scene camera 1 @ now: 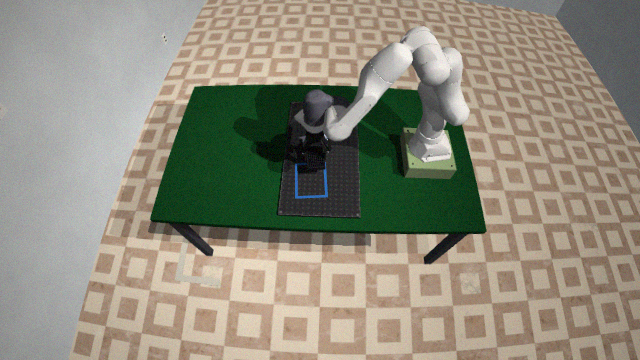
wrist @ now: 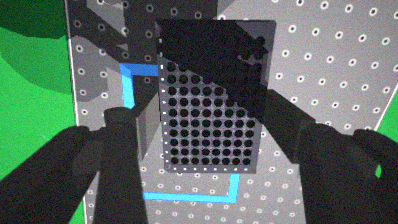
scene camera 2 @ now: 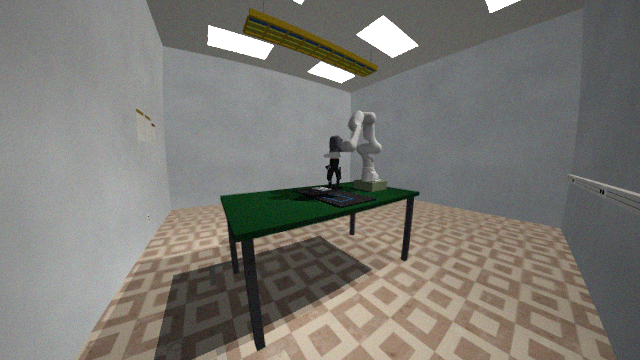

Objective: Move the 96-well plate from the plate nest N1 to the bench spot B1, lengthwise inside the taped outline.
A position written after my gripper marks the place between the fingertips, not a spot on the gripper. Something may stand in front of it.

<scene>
In view: my gripper [wrist: 211, 103] and a 96-well plate [wrist: 222, 76].
</scene>
